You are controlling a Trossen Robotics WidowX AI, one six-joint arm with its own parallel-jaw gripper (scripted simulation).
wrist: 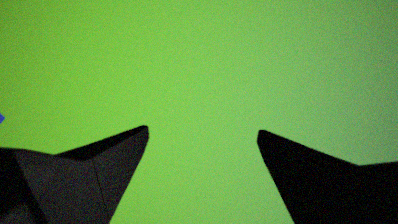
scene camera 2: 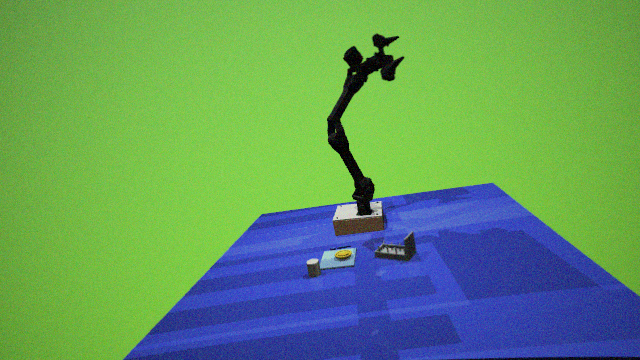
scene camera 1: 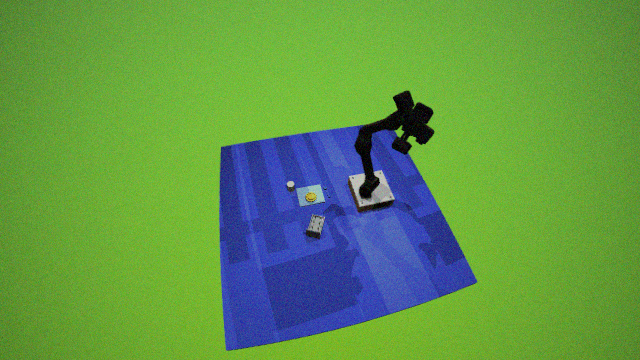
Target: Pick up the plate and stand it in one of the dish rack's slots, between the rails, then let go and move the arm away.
My gripper (scene camera 1: pixel 412 139) is open, with nothing in its grasp.
My gripper shows as well in the wrist view (wrist: pixel 203 133) and in scene camera 2 (scene camera 2: pixel 401 46).
